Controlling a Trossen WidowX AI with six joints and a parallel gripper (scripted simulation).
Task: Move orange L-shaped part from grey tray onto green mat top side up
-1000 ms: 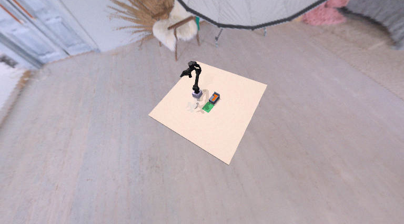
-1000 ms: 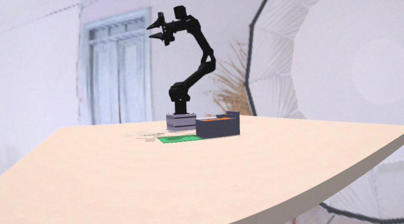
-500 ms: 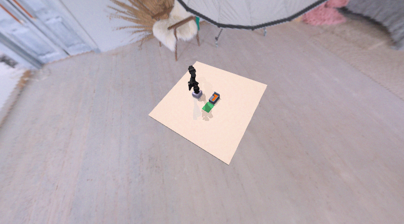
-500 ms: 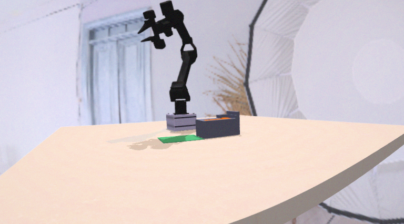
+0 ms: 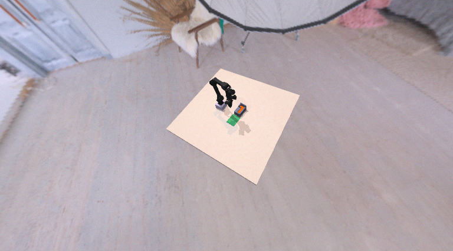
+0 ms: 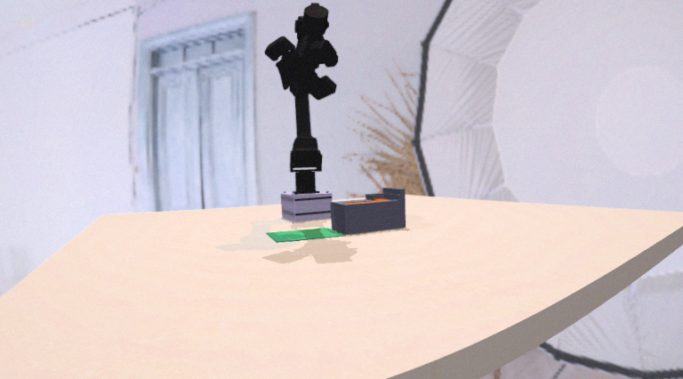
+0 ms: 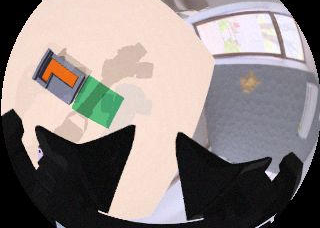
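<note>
Now: the orange L-shaped part 18 cm to the left of my gripper tip and 26 cm below it. The rest, counted from my gripper tip: green mat 1 cm behind, 2 cm to the left, 32 cm below.
</note>
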